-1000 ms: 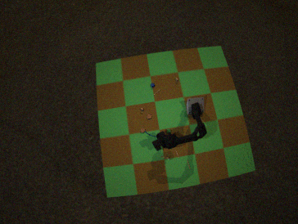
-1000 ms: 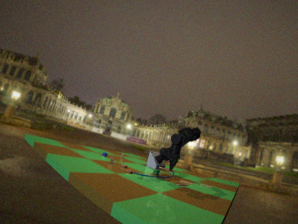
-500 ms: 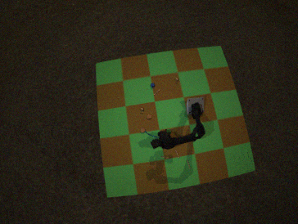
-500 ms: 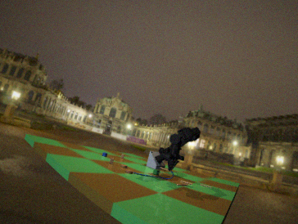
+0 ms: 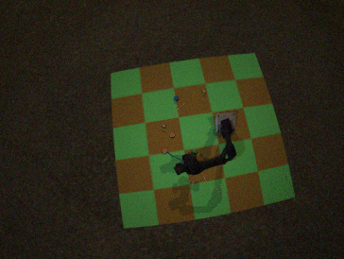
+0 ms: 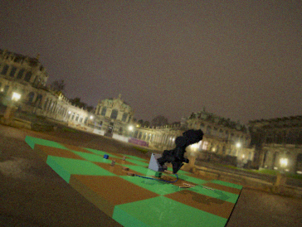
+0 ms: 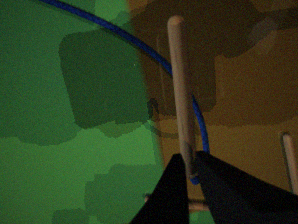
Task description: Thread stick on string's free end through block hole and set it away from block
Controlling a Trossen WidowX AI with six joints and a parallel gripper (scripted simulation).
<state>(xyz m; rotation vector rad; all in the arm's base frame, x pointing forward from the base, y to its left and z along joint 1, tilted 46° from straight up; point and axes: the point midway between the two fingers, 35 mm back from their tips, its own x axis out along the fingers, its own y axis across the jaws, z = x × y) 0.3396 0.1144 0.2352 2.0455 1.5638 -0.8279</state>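
Right now my gripper tip is 12 cm to the left of the green block, 7 cm past it and 4 cm above it. From my gripper tip the other things lie so: thin wooden stick: 1 cm to the right; then blue object: 57 cm to the right, 6 cm behind, 4 cm below; then round wooden button: 20 cm to the right, 13 cm ahead, 5 cm below.
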